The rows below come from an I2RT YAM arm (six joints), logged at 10 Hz.
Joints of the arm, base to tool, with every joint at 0 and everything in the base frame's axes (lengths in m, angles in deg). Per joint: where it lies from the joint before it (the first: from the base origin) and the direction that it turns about. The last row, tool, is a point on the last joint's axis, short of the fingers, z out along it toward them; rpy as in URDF.
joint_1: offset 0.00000 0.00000 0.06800 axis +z
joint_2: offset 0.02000 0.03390 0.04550 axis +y
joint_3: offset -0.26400 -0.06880 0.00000 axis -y
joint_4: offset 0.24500 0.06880 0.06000 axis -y
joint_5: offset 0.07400 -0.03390 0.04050 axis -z
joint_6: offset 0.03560 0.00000 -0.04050 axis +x
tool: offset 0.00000 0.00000 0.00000 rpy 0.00 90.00 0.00
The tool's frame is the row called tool.
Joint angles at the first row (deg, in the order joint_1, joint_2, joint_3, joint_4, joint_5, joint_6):
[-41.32 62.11 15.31 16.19 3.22 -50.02]
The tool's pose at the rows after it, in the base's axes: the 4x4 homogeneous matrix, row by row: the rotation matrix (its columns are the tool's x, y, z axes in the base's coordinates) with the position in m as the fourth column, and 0 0 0 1 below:
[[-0.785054, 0.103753, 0.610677, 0.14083], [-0.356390, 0.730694, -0.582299, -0.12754], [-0.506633, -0.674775, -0.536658, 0.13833], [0, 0, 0, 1]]
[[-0.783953, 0.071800, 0.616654, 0.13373], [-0.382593, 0.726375, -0.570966, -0.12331], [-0.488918, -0.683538, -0.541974, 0.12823], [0, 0, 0, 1]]
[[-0.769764, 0.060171, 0.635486, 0.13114], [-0.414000, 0.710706, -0.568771, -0.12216], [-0.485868, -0.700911, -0.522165, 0.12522], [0, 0, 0, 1]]
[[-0.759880, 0.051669, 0.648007, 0.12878], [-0.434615, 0.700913, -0.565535, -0.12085], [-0.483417, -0.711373, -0.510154, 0.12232], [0, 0, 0, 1]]
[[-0.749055, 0.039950, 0.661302, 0.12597], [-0.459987, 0.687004, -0.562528, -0.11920], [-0.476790, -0.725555, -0.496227, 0.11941], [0, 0, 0, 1]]
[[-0.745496, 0.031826, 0.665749, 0.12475], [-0.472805, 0.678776, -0.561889, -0.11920], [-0.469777, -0.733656, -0.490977, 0.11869], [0, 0, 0, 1]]
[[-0.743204, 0.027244, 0.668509, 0.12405], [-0.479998, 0.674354, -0.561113, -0.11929], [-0.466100, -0.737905, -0.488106, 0.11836], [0, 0, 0, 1]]
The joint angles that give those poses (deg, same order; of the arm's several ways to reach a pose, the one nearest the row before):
[-41.89 61.30 11.64 17.19 1.48 -52.16]
[-42.66 61.08 8.84 19.42 0.12 -54.35]
[-43.20 61.17 7.35 22.33 -1.17 -55.99]
[-43.61 61.28 6.13 24.45 -2.15 -57.08]
[-44.08 61.25 4.78 26.67 -3.20 -58.52]
[-44.47 61.25 4.38 27.40 -3.75 -59.48]
[-44.73 61.25 4.19 27.77 -4.12 -60.03]

